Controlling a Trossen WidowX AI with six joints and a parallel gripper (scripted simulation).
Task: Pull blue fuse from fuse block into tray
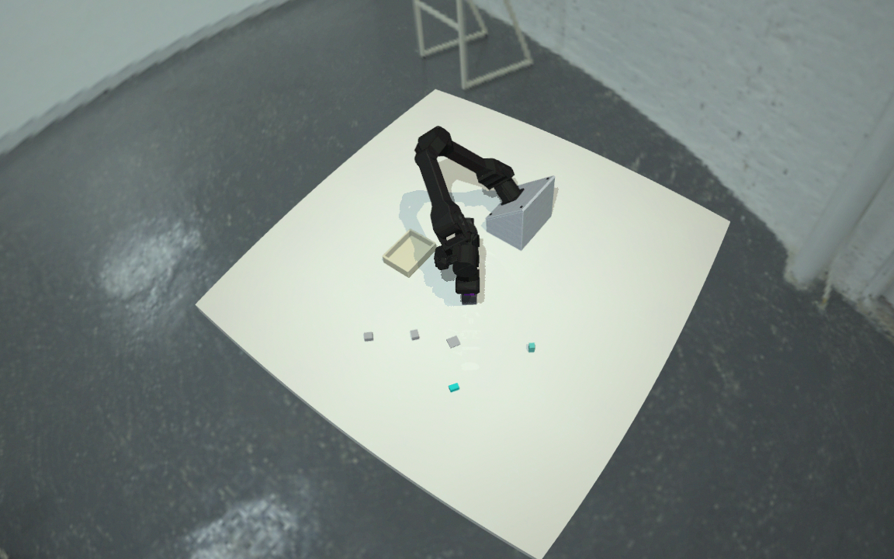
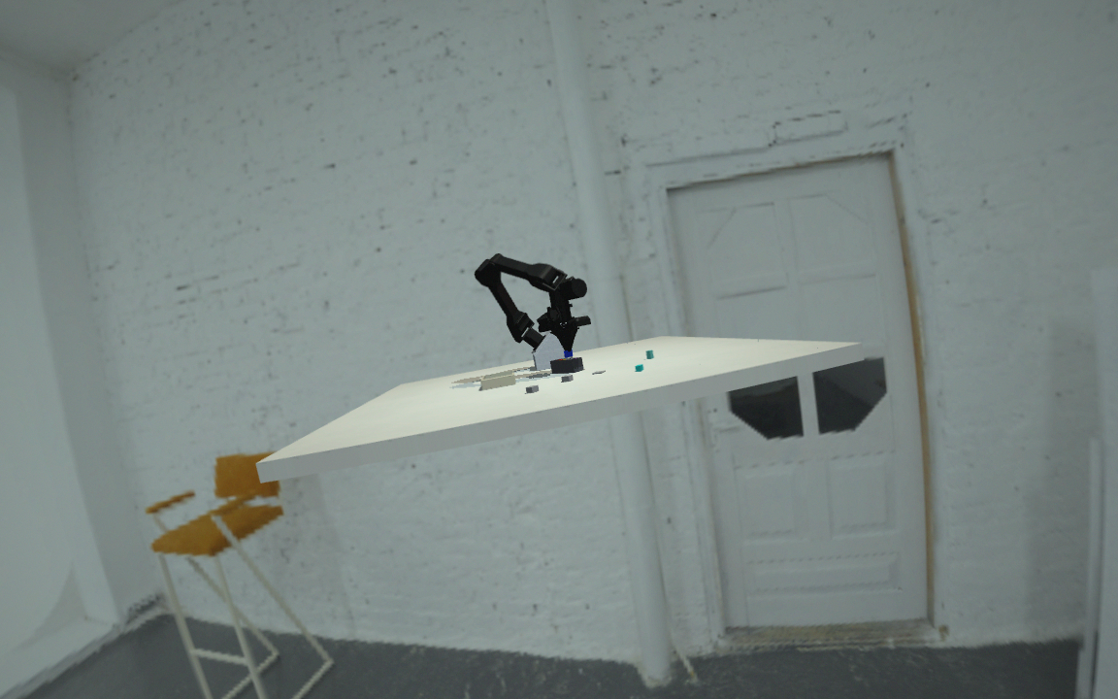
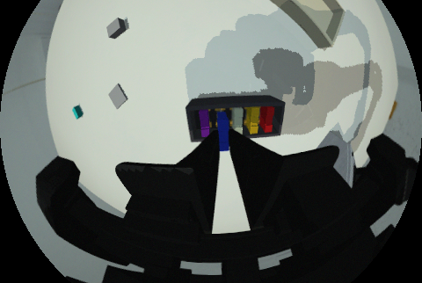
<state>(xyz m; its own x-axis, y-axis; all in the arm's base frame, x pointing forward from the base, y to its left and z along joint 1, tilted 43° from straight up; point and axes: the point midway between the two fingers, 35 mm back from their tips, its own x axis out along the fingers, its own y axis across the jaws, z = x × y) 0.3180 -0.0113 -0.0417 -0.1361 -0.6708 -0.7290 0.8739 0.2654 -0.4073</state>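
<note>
Right now my gripper tip is 230 mm to the left of the tray, 60 mm above it and 40 mm past it. Round my gripper tip: blue fuse 10 mm below.
</note>
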